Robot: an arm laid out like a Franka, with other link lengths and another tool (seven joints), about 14 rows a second.
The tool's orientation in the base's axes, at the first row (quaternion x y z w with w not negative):
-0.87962, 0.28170, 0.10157, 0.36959
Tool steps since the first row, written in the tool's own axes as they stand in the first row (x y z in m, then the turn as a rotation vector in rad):
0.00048, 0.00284, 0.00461, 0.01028, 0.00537, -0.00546
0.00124, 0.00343, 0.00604, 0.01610, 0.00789, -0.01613
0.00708, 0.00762, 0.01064, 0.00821, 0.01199, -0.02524
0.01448, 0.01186, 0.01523, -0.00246, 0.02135, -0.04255
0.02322, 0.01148, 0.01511, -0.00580, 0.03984, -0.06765
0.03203, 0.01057, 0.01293, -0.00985, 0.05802, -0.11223
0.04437, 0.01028, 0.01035, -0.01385, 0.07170, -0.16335
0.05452, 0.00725, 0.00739, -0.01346, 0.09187, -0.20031
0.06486, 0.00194, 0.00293, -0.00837, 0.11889, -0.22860
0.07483, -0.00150, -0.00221, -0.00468, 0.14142, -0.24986
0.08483, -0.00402, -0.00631, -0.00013, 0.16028, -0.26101
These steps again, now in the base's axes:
-0.00109, 0.00145, -0.00513, 0.00521, -0.01124, -0.00331
-0.00076, 0.00180, -0.00678, 0.00823, -0.02266, 0.00048
0.00178, 0.00022, -0.01477, -0.00085, -0.02812, 0.00754
0.00557, -0.00205, -0.02339, -0.01546, -0.04120, 0.01834
0.01295, -0.00560, -0.02646, -0.02949, -0.06805, 0.02639
0.02064, -0.01033, -0.02779, -0.04451, -0.10821, 0.04866
0.03085, -0.01718, -0.03057, -0.05711, -0.15047, 0.07820
0.04082, -0.02182, -0.03061, -0.06939, -0.18823, 0.09218
0.05221, -0.02630, -0.02831, -0.08147, -0.22574, 0.09417
0.06220, -0.03218, -0.02650, -0.09192, -0.25513, 0.09440
0.07172, -0.03785, -0.02598, -0.09928, -0.27564, 0.08933

